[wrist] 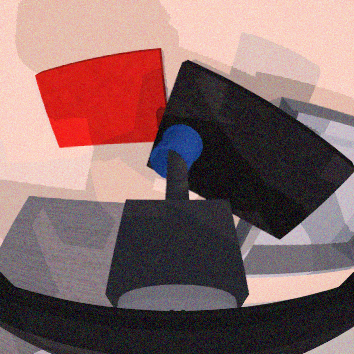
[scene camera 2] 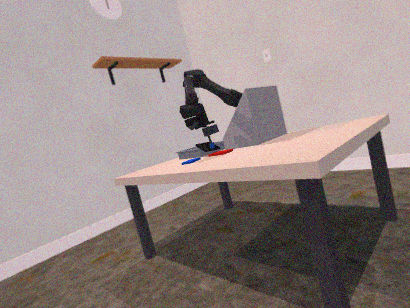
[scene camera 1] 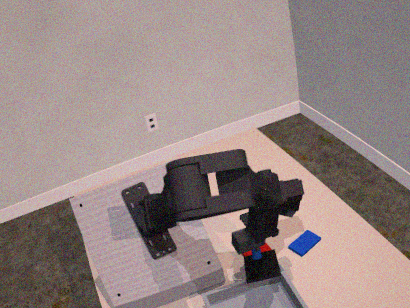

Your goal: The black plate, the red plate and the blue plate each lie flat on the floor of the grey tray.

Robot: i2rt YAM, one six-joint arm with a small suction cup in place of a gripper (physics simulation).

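Frame: origin at the arm's base, x ahead, y left, z up, level; centimetres.
Seen in the pictures: hand at its tool point: [wrist: 176, 137] [scene camera 2: 213, 148] [scene camera 1: 256, 257]; arm's base at its link origin: [scene camera 2: 249, 107] [scene camera 1: 148, 221].
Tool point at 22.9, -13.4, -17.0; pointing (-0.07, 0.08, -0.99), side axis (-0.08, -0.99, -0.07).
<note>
Pixels of each thing's top centre, then the offset from my tool point to it, as dx, dy, dz. Level surfaces: height alone.
- grey tray at its top centre: [wrist: 348, 227] [scene camera 2: 200, 146] -9.8, -18.5, +2.0
- red plate at its top centre: [wrist: 97, 104] [scene camera 1: 252, 246] [scene camera 2: 220, 151] +2.4, +6.4, -1.9
- blue plate at its top centre: [scene camera 1: 304, 241] [scene camera 2: 191, 160] +15.8, -2.4, -2.0
- table at its surface level: dz -3.0
My suction cup [scene camera 1: 256, 254] [scene camera 2: 212, 145] [wrist: 177, 147] is blue and holds the black plate [scene camera 1: 261, 269] [scene camera 2: 204, 147] [wrist: 240, 150] near one of its ends. The black plate is low at the near rim of the grey tray [scene camera 1: 227, 293] [scene camera 2: 187, 154] [wrist: 300, 256] and partly over the tray in the wrist view; whether it touches the rim cannot be told. It looks somewhat tilted. The red plate [scene camera 1: 264, 247] [scene camera 2: 220, 152] [wrist: 102, 100] lies flat on the table beside the tray, partly hidden behind the cup and black plate in scene camera 1. The blue plate [scene camera 1: 305, 243] [scene camera 2: 191, 161] lies flat on the table outside the tray.
A large grey block [scene camera 1: 107, 267] [scene camera 2: 262, 117] [wrist: 65, 245] stands on the table beside the tray and carries the arm's base. The table [scene camera 2: 280, 162] has an open edge near the blue plate. A wooden shelf [scene camera 2: 137, 63] hangs on the wall.
</note>
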